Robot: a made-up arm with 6 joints. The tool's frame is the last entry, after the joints.
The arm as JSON. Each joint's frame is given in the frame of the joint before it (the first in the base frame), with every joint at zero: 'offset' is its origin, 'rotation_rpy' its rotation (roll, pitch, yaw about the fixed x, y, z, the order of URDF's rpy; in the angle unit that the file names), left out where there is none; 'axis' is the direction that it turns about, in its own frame. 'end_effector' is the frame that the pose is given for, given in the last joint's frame.
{
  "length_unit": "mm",
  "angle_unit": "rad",
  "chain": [
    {
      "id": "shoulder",
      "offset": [
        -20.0,
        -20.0,
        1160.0
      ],
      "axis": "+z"
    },
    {
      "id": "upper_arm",
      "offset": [
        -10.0,
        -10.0,
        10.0
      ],
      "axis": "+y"
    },
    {
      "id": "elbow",
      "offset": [
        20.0,
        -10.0,
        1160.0
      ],
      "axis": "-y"
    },
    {
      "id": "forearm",
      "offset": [
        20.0,
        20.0,
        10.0
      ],
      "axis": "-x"
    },
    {
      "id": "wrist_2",
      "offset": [
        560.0,
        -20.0,
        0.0
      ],
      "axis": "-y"
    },
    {
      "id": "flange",
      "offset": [
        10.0,
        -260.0,
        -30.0
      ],
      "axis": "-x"
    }
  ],
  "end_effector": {
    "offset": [
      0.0,
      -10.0,
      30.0
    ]
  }
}
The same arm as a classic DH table. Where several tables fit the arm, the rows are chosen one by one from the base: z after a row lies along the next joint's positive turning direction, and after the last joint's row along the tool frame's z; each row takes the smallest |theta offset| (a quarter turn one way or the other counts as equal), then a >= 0, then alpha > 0; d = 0 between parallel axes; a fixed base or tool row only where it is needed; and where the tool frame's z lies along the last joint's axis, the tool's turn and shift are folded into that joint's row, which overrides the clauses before.
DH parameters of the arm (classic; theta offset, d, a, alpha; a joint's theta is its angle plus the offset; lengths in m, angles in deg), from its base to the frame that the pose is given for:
base (fixed): 45 0 -0.0283 0
shoulder: -45 1.17 -0.01 -90
upper_arm: -89.01 0 1.1602 180
elbow: 0.99 0 0.01 -90
forearm: 0 -0.58 0 90
wrist_2: 0 0.28 -0.03 -90
flange: -90 -0.01 0.01 -90
tool (fixed): 90 0.03 0 0

